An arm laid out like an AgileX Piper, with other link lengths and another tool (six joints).
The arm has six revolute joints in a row. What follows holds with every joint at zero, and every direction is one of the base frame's. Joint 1 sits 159.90 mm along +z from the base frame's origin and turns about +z. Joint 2 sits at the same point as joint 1 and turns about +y. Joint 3 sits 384.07 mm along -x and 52.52 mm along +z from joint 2 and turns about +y. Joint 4 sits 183.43 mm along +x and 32.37 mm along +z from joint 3 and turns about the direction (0.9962, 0, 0.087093). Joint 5 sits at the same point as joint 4 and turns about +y. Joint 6 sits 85.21 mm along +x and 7.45 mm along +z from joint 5 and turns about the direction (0.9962, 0, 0.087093). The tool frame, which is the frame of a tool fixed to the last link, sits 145.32 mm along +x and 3.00 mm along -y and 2.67 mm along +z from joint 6; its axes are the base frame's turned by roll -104.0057, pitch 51.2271 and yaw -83.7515 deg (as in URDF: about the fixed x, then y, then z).
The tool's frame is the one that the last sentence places.
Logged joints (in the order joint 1, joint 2, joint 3, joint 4, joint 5, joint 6), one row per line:
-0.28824 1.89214 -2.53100 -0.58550 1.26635 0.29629
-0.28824 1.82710 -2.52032 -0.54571 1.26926 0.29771
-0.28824 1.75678 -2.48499 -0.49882 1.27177 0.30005
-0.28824 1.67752 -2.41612 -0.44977 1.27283 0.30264
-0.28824 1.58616 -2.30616 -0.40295 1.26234 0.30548
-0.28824 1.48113 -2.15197 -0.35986 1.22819 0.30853
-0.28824 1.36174 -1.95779 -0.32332 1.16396 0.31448
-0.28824 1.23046 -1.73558 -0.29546 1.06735 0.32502
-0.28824 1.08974 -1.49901 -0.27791 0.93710 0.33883
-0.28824 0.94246 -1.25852 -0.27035 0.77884 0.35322
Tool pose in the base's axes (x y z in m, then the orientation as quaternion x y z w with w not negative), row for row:
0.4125 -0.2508 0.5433 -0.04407 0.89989 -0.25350 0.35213
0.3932 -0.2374 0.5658 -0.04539 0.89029 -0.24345 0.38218
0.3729 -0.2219 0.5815 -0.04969 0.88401 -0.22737 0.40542
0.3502 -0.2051 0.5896 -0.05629 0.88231 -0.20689 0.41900
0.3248 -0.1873 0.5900 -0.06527 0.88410 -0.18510 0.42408
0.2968 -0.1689 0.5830 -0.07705 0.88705 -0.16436 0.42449
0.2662 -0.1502 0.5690 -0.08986 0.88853 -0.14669 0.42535
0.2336 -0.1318 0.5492 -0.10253 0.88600 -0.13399 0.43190
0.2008 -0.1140 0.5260 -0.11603 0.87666 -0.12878 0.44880
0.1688 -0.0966 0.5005 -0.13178 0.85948 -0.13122 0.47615
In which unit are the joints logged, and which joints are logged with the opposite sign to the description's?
The joints are logged in radians. Opposite sign: none.
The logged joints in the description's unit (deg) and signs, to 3 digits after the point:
-16.515 108.412 -145.016 -33.547 72.557 16.976
-16.515 104.685 -144.404 -31.267 72.723 17.058
-16.515 100.656 -142.379 -28.580 72.867 17.192
-16.515 96.115 -138.433 -25.770 72.928 17.340
-16.515 90.880 -132.133 -23.087 72.327 17.503
-16.515 84.862 -123.299 -20.618 70.370 17.677
-16.515 78.022 -112.173 -18.525 66.690 18.018
-16.515 70.500 -99.441 -16.929 61.155 18.622
-16.515 62.438 -85.887 -15.923 53.692 19.414
-16.515 53.999 -72.108 -15.490 44.624 20.238

